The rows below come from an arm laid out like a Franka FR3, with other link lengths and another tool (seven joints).
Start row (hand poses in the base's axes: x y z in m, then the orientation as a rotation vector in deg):
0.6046, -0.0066, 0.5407, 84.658, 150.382, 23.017
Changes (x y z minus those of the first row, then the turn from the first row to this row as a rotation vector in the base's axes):
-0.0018, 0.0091, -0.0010, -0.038, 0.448, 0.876
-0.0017, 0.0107, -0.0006, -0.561, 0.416, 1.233
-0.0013, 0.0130, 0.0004, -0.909, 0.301, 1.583
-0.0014, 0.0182, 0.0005, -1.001, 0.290, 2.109
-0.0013, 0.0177, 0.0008, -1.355, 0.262, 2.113
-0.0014, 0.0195, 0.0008, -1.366, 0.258, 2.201
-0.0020, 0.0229, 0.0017, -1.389, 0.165, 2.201
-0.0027, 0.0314, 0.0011, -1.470, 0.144, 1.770
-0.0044, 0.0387, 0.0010, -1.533, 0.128, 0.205
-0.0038, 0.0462, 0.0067, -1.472, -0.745, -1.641
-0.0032, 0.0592, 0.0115, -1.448, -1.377, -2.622
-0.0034, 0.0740, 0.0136, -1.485, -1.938, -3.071
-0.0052, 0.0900, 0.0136, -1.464, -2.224, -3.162
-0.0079, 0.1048, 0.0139, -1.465, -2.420, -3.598
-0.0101, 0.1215, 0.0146, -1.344, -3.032, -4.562
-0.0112, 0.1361, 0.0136, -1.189, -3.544, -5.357
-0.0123, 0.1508, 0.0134, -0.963, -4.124, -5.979
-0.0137, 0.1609, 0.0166, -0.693, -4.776, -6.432
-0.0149, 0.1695, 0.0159, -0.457, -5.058, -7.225
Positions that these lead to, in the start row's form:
0.6028, 0.0025, 0.5397, 83.807, 151.455, 22.762
0.6029, 0.0041, 0.5401, 83.183, 151.627, 22.097
0.6033, 0.0064, 0.5411, 82.571, 151.760, 21.726
0.6032, 0.0116, 0.5412, 81.872, 152.167, 21.654
0.6033, 0.0111, 0.5415, 81.746, 152.077, 21.188
0.6032, 0.0129, 0.5415, 81.629, 152.144, 21.184
0.6026, 0.0163, 0.5424, 81.569, 152.067, 21.212
0.6019, 0.0248, 0.5418, 82.078, 151.681, 21.076
0.6002, 0.0321, 0.5417, 84.017, 150.355, 20.858
0.6008, 0.0396, 0.5474, 85.815, 148.143, 21.325
0.6014, 0.0526, 0.5522, 86.650, 146.831, 21.664
0.6012, 0.0674, 0.5543, 86.850, 146.016, 21.923
0.5994, 0.0834, 0.5543, 86.796, 145.727, 22.121
0.5967, 0.0982, 0.5546, 87.205, 145.204, 22.199
0.5945, 0.1149, 0.5553, 88.032, 143.931, 22.647
0.5934, 0.1295, 0.5543, 88.717, 142.881, 23.091
0.5923, 0.1442, 0.5541, 89.168, 141.941, 23.685
0.5909, 0.1543, 0.5573, 89.382, 141.100, 24.395
0.5897, 0.1629, 0.5566, 90.208, 140.226, 24.797

